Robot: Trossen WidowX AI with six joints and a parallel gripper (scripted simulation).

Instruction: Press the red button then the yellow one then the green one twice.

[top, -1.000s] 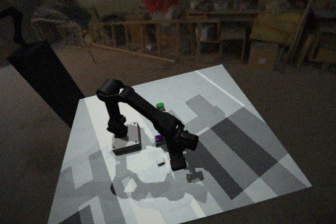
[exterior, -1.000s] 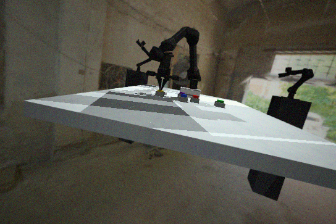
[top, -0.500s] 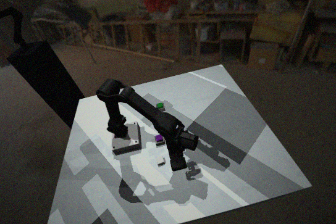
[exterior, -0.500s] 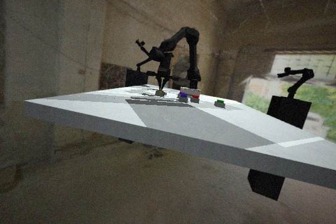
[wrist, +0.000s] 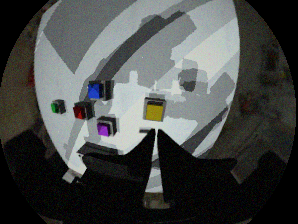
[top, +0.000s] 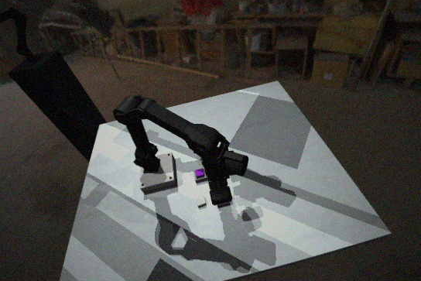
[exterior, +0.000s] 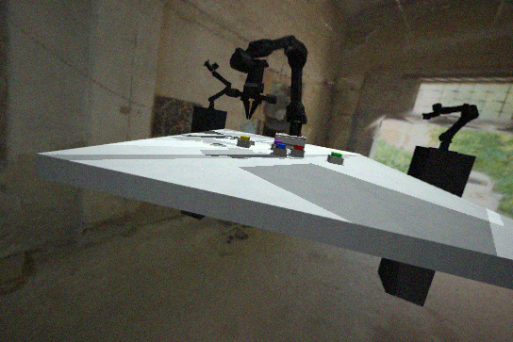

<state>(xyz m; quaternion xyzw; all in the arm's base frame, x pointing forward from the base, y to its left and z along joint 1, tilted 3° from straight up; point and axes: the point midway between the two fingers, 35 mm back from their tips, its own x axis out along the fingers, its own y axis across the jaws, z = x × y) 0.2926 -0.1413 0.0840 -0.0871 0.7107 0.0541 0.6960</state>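
The green button is 100 mm behind my gripper tip, 340 mm to the left of it and 70 mm below it. From my gripper tip the other things lie so: purple button (90 mm behind, 110 mm to the left, 70 mm below); then small white block (80 mm behind, 100 mm below); then yellow button (70 mm below).
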